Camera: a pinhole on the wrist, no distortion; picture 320 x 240 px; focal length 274.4 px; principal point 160.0 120.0 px. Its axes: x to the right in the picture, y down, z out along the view. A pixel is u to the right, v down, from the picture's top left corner.
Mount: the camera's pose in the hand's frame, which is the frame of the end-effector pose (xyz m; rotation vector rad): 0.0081 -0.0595 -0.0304 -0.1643 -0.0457 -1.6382
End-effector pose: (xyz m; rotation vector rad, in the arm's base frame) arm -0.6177 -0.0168 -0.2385 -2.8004 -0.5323 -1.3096
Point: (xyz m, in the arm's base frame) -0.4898 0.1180 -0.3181
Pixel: 248.3 173.9
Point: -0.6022 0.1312 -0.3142
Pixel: outside the picture
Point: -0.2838 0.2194 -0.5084
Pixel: 251.8 139.0
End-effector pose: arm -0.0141 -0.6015 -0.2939 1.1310 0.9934 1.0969
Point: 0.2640 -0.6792 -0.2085
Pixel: 119.6 65.3
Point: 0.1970 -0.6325 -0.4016
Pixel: 301.4 115.9
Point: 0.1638 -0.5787 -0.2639
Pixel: 109.1 154.3
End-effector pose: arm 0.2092 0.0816 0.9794 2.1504 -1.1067 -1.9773
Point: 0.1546 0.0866 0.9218
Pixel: 38.1 204.7
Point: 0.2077 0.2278 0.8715
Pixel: outside the picture
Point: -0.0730 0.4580 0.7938
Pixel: 304.8 95.1
